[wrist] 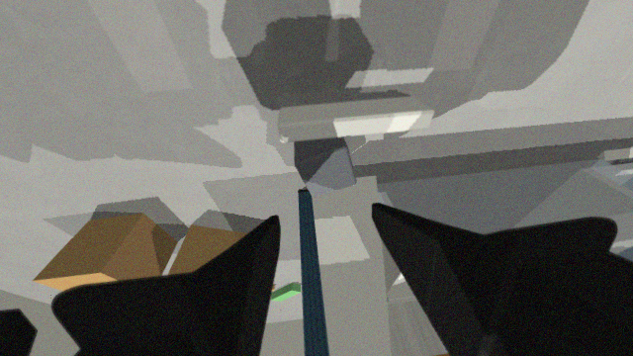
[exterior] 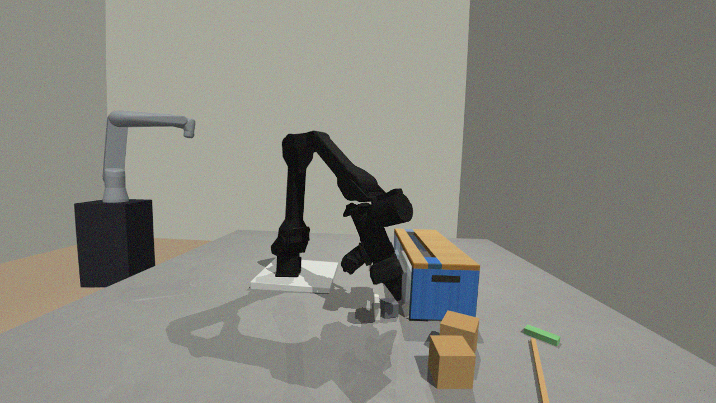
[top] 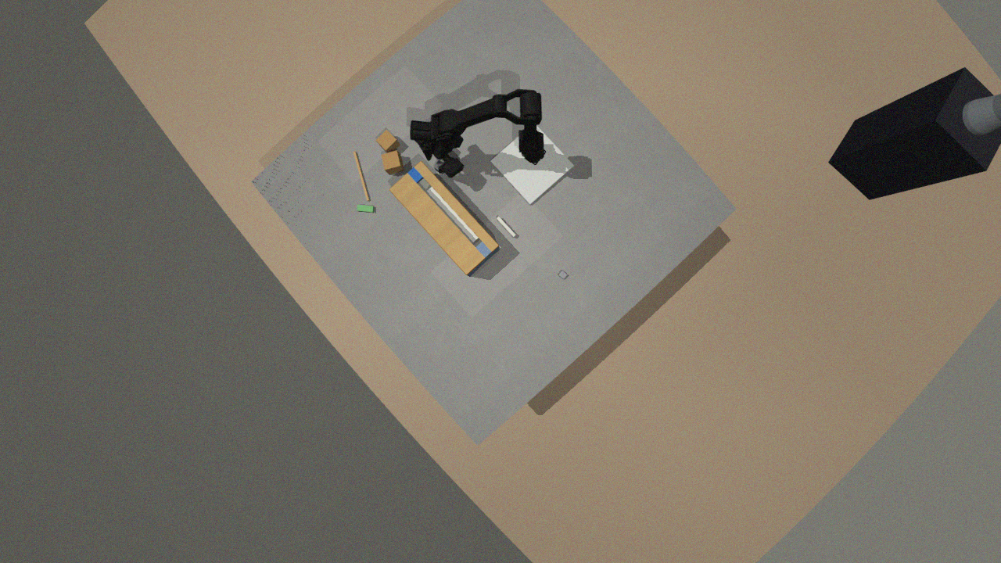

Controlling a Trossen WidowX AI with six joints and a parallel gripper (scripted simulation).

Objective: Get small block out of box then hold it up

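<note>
Now: gripper tip 2 cm past the grey block, 1 cm to the right of it and 3 cm above it. Also, from my gripper tip: box 9 cm ahead, 16 cm to the left, 1 cm above; then wooden stick 18 cm ahead, 21 cm to the right, 5 cm below.
</note>
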